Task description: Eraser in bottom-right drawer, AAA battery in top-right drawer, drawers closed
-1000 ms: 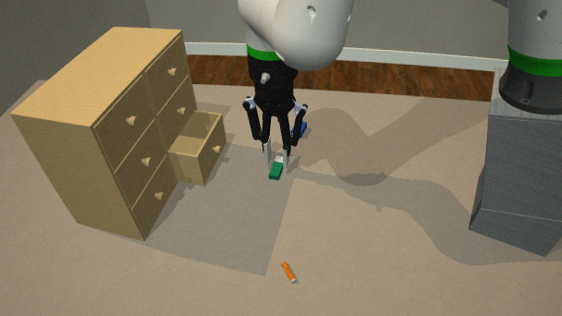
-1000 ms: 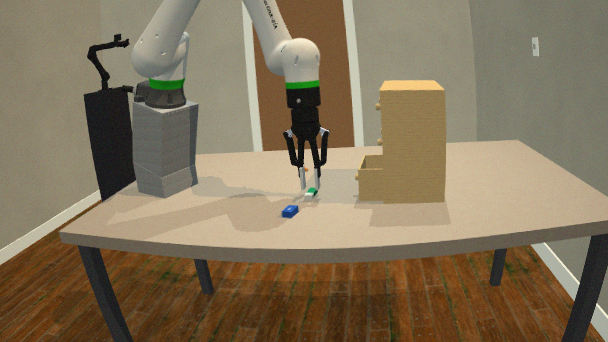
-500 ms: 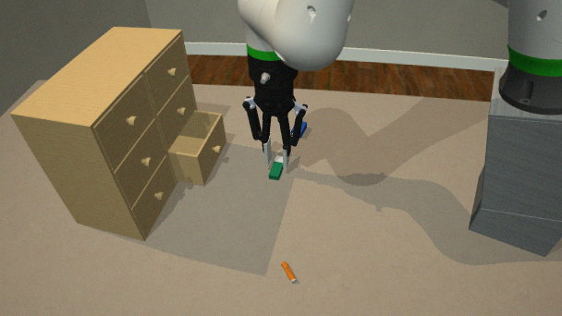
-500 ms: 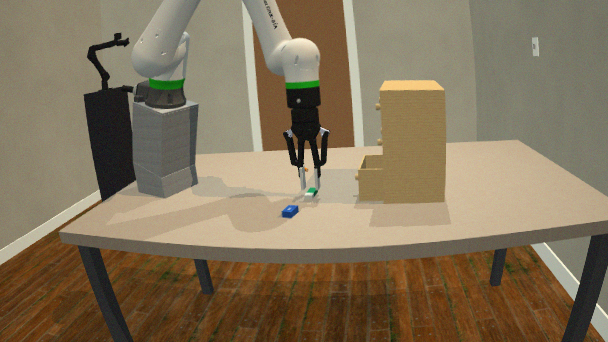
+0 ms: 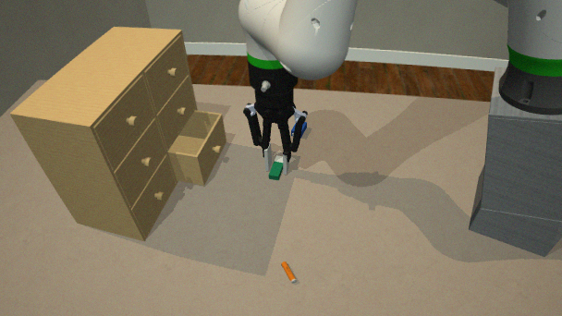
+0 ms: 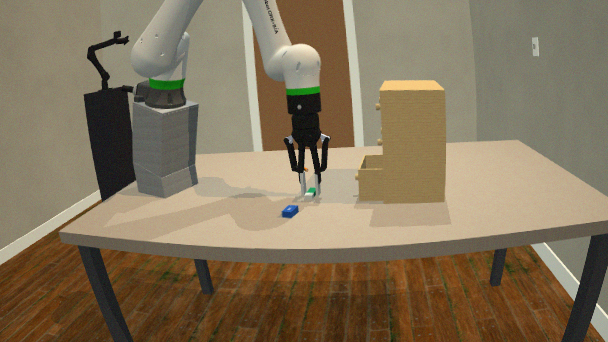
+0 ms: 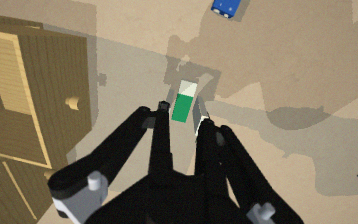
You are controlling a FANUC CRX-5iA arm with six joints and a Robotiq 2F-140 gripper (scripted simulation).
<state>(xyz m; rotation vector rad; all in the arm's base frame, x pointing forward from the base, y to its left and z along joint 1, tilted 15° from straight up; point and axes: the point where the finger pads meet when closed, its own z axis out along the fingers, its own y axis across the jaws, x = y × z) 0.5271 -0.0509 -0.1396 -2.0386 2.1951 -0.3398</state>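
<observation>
My hand is 3 cm above the white eraser and 1 cm to the left of it. Also, from my hand: orange AAA battery (26 cm to the left, 7 cm behind, 3 cm below); small blue block (13 cm to the right, 3 cm below, 3 cm behind).
</observation>
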